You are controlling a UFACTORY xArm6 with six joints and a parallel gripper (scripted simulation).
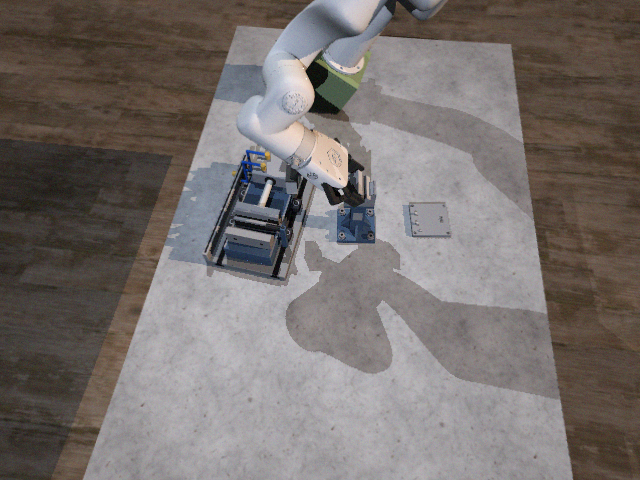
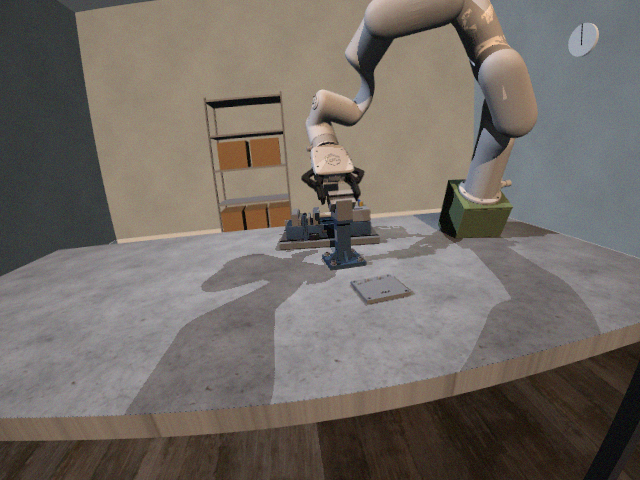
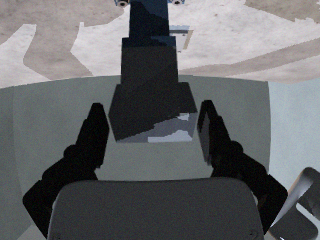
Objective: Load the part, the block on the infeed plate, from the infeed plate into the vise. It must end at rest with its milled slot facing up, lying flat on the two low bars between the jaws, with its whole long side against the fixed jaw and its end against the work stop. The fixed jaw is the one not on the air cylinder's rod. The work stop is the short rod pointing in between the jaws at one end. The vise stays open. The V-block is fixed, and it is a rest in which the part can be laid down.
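My hand is 1 cm to the right of the part and 1 cm above it. Round my hand: air cylinder rod 21 cm to the right, 9 cm below, 1 cm behind; then air cylinder 20 cm to the right, 9 cm below, 9 cm behind; then blue vise body 21 cm to the right, 13 cm below.
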